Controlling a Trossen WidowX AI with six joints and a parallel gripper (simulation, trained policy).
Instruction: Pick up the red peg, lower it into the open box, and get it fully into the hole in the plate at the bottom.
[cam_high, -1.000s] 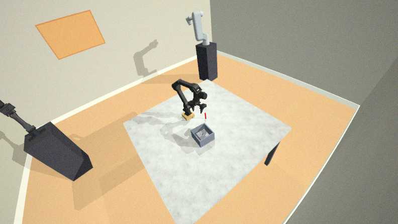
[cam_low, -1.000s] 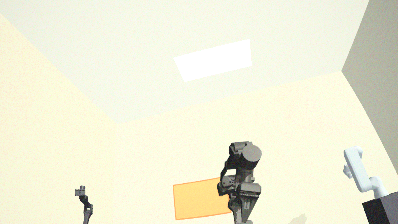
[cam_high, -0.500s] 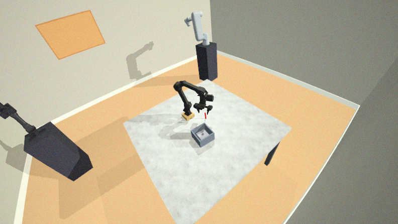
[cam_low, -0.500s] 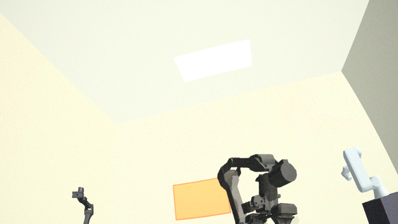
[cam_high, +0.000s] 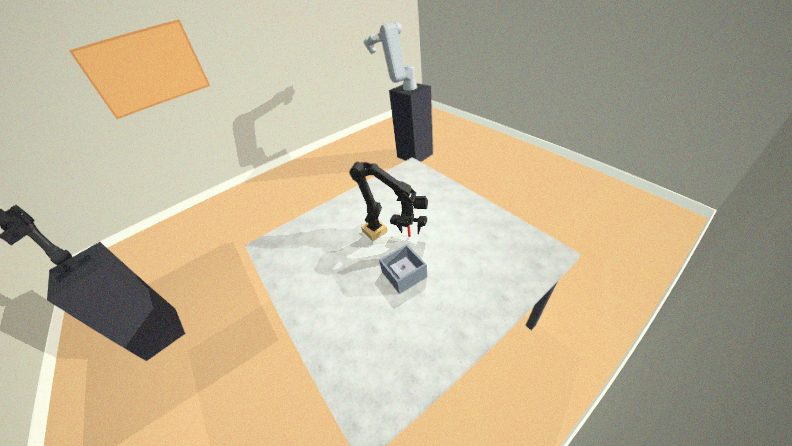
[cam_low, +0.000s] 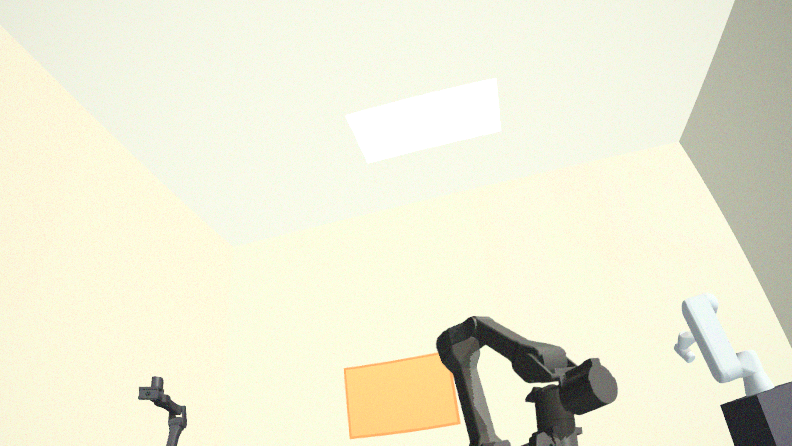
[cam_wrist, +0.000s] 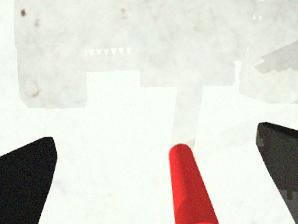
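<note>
Now: gripper tip 2 cm past the red peg and 1 cm to the right of it. The rest, counted from my gripper tip: grey box (19 cm to the right, 14 cm ahead, 1 cm below).
</note>
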